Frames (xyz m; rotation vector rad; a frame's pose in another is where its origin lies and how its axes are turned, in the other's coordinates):
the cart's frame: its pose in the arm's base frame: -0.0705 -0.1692 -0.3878 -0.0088 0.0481 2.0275
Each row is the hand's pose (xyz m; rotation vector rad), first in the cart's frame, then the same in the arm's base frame.
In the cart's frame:
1: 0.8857 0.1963 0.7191 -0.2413 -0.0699 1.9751
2: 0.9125 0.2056 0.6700 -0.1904 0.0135 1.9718
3: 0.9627 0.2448 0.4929 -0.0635 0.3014 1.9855
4: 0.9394 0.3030 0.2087 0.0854 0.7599 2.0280
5: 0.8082 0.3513 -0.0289 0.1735 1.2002 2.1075
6: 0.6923 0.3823 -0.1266 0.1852 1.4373 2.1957
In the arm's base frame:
1: -0.6268 0.5660 0.3123 0.0351 0.2203 -2.2666
2: -0.6477 0.5841 0.2627 0.0817 0.1283 -2.2758
3: -0.7077 0.6051 0.0856 0.2667 -0.1452 -2.2387
4: -0.7539 0.5477 -0.1960 0.5651 -0.5063 -2.0484
5: -0.7429 0.3997 -0.4283 0.8226 -0.7480 -1.7333
6: -0.7210 0.2784 -0.5218 0.9356 -0.8129 -1.5019

